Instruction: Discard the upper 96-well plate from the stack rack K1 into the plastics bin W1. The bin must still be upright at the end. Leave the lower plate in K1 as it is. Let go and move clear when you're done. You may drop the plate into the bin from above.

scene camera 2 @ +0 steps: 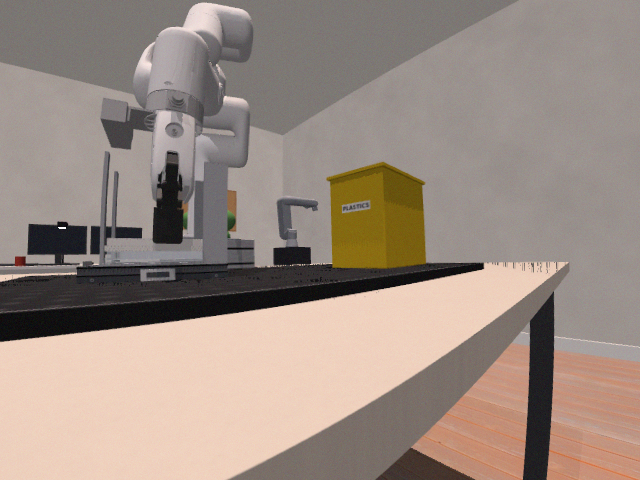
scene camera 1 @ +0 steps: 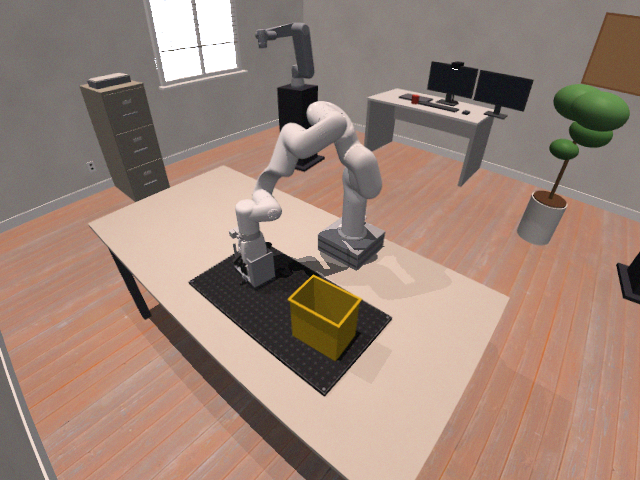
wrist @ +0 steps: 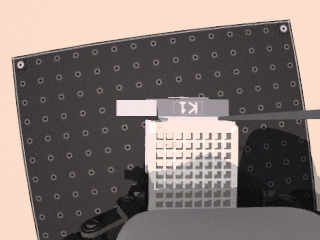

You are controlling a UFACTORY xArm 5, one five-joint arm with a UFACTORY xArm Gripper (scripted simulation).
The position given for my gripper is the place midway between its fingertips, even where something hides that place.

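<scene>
My gripper is there in scene camera 2 [scene camera 2: 166, 245], and scene camera 1 shows my gripper as well [scene camera 1: 254, 268]. I find a yellow plastics bin [scene camera 2: 377, 217], and the same yellow plastics bin [scene camera 1: 326, 299] again, while in the wrist view the yellow plastics bin is out of frame. Then there is a 96-well plate [scene camera 2: 113, 244], and my wrist view gives me the 96-well plate [wrist: 208, 164] too.
</scene>
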